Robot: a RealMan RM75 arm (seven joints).
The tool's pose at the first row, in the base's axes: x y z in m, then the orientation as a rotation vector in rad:
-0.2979 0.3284 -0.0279 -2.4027 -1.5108 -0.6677
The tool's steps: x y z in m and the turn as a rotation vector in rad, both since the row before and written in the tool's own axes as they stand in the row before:
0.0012 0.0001 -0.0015 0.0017 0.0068 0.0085
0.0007 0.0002 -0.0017 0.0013 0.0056 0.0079
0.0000 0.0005 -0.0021 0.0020 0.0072 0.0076
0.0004 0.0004 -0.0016 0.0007 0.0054 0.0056
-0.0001 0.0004 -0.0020 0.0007 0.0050 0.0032
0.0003 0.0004 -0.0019 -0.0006 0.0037 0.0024
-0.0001 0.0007 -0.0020 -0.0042 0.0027 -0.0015
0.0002 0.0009 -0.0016 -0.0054 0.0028 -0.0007
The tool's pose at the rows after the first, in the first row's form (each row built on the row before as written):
-0.2978 0.3287 -0.0260 -2.4018 -1.4971 -0.6718
-0.2978 0.3284 -0.0242 -2.4016 -1.4846 -0.6751
-0.2979 0.3273 -0.0224 -2.3996 -1.4719 -0.6796
-0.2978 0.3267 -0.0208 -2.3986 -1.4625 -0.6837
-0.2980 0.3256 -0.0191 -2.3965 -1.4564 -0.6878
-0.2980 0.3248 -0.0173 -2.3958 -1.4518 -0.6918
-0.2979 0.3235 -0.0156 -2.3962 -1.4527 -0.6989
-0.2975 0.3225 -0.0141 -2.3979 -1.4525 -0.7070

